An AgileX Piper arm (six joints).
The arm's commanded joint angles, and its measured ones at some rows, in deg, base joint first. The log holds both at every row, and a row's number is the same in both.
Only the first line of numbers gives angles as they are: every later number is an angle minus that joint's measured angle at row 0.
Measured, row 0:
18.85, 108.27, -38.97, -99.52, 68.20, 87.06
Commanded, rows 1 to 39:
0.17, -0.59, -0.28, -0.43, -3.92, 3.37
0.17, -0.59, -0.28, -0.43, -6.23, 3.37
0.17, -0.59, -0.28, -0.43, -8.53, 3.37
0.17, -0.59, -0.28, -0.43, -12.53, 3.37
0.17, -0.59, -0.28, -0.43, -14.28, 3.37
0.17, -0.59, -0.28, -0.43, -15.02, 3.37
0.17, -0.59, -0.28, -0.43, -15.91, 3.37
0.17, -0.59, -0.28, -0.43, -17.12, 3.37
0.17, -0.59, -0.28, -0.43, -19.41, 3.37
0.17, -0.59, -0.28, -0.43, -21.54, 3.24
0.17, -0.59, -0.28, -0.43, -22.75, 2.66
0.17, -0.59, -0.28, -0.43, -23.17, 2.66
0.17, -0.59, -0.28, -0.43, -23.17, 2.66
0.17, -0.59, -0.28, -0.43, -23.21, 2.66
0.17, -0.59, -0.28, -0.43, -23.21, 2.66
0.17, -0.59, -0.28, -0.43, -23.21, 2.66
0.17, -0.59, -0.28, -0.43, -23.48, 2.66
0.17, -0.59, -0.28, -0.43, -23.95, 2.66
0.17, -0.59, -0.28, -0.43, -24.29, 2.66
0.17, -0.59, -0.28, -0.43, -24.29, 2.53
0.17, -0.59, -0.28, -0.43, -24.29, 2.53
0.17, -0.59, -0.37, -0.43, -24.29, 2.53
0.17, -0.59, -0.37, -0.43, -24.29, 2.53
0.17, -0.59, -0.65, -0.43, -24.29, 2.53
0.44, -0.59, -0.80, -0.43, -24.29, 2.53
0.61, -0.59, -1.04, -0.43, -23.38, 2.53
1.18, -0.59, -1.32, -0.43, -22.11, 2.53
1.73, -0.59, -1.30, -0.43, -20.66, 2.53
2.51, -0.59, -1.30, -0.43, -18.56, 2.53
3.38, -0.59, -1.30, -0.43, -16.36, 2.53
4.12, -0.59, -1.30, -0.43, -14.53, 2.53
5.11, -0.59, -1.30, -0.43, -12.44, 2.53
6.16, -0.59, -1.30, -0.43, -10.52, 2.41
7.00, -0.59, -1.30, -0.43, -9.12, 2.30
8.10, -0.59, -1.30, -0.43, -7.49, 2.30
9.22, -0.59, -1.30, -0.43, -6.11, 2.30
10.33, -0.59, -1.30, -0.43, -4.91, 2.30
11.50, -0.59, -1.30, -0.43, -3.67, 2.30
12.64, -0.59, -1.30, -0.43, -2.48, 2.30
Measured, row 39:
8.67, 0.00, -1.07, 0.00, -8.36, 2.62
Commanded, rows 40 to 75:
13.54, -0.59, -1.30, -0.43, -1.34, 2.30
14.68, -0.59, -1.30, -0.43, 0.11, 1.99
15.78, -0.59, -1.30, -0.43, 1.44, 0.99
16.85, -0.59, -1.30, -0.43, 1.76, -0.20
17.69, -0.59, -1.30, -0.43, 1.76, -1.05
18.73, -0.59, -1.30, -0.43, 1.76, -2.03
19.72, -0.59, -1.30, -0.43, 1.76, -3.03
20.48, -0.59, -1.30, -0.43, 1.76, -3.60
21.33, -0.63, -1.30, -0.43, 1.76, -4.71
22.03, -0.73, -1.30, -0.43, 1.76, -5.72
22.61, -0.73, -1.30, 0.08, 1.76, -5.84
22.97, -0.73, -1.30, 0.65, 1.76, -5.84
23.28, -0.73, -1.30, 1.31, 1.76, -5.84
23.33, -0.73, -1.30, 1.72, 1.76, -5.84
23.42, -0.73, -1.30, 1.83, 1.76, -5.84
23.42, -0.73, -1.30, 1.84, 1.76, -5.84
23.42, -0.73, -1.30, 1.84, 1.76, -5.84
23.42, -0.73, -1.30, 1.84, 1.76, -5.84
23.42, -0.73, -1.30, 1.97, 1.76, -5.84
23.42, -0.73, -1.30, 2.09, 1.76, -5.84
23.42, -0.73, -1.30, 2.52, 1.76, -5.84
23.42, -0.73, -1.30, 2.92, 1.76, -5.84
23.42, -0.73, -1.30, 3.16, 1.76, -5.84
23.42, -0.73, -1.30, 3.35, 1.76, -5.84
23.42, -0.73, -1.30, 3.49, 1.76, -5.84
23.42, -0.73, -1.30, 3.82, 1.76, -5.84
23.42, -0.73, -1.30, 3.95, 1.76, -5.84
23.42, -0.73, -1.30, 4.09, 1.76, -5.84
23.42, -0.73, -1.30, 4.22, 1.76, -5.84
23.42, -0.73, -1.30, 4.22, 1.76, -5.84
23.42, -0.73, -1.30, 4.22, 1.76, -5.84
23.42, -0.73, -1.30, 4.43, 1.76, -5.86
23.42, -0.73, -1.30, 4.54, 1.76, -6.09
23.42, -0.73, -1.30, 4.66, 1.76, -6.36
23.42, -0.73, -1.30, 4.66, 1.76, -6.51
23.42, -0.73, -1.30, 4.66, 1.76, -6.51
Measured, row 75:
23.26, 0.00, -1.10, 4.08, 0.88, -5.82
